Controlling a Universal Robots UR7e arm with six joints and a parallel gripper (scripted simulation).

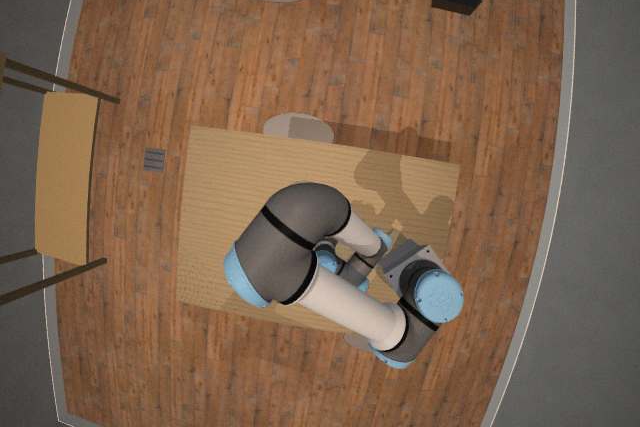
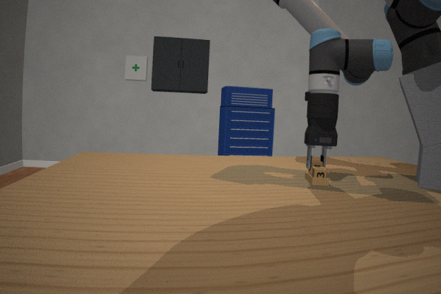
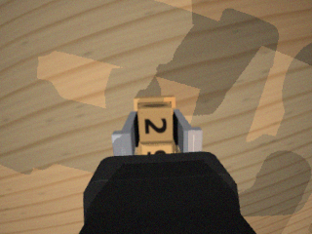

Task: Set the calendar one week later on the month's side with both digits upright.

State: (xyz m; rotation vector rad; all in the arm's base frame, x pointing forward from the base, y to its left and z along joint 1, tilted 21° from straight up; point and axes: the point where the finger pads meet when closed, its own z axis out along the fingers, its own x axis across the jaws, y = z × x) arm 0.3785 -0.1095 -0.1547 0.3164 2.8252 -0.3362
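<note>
Now: hand 1 cm above the wooden date cube. The rest, counted from my hand: wooden calendar tray (2 cm to the left, 4 cm below).
</note>
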